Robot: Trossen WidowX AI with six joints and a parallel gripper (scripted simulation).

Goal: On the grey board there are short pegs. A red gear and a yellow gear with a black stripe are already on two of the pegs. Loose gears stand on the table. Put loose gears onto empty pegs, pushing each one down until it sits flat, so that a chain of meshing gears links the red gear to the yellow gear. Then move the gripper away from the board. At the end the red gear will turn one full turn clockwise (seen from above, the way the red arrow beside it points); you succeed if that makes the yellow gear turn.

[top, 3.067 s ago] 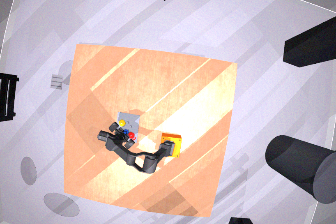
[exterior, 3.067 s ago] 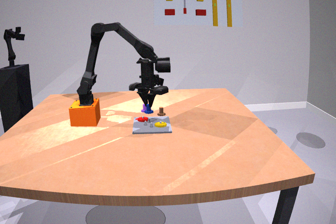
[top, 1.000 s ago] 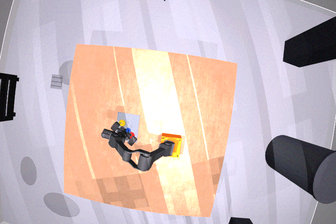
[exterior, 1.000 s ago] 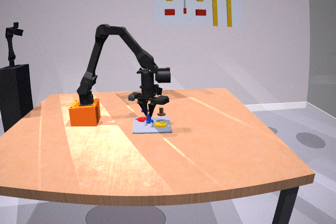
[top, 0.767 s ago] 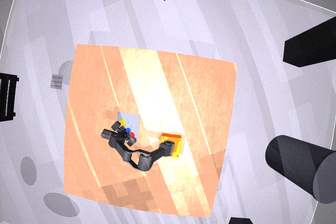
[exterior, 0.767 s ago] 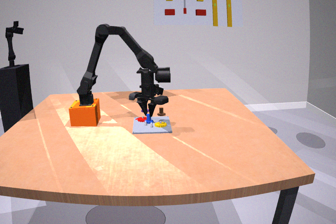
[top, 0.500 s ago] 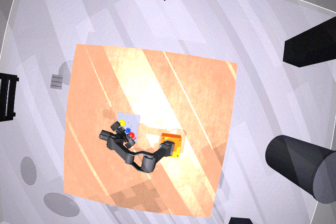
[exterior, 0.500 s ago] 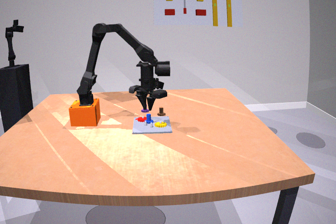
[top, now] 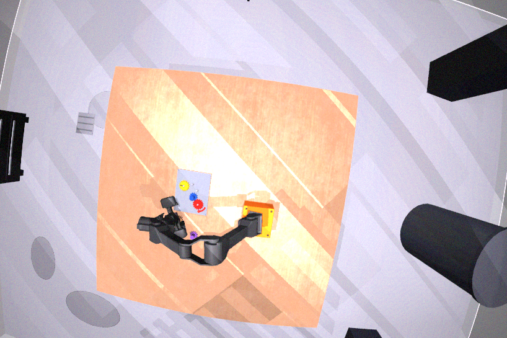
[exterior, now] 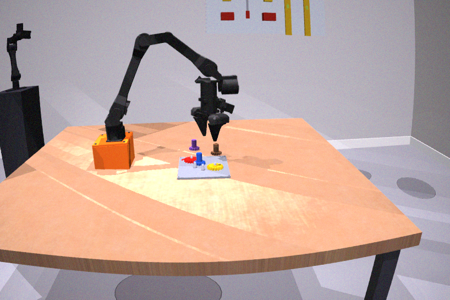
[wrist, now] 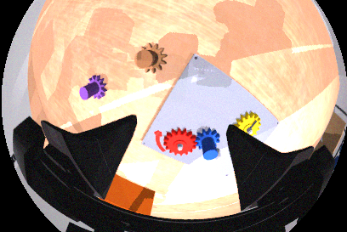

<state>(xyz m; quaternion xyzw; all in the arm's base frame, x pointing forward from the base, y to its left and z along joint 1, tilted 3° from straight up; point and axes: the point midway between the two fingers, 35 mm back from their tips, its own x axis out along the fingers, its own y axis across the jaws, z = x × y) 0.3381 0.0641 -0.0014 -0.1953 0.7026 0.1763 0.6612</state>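
Now: the brown gear 70 mm to the left of my gripper tip, 60 mm below it and 20 mm ahead of it. Also, from my gripper tip: blue gear (70 mm to the right, 50 mm below, 30 mm behind); red arrow (80 mm behind, 70 mm below, 20 mm to the right); red gear (60 mm below, 60 mm behind, 40 mm to the right).
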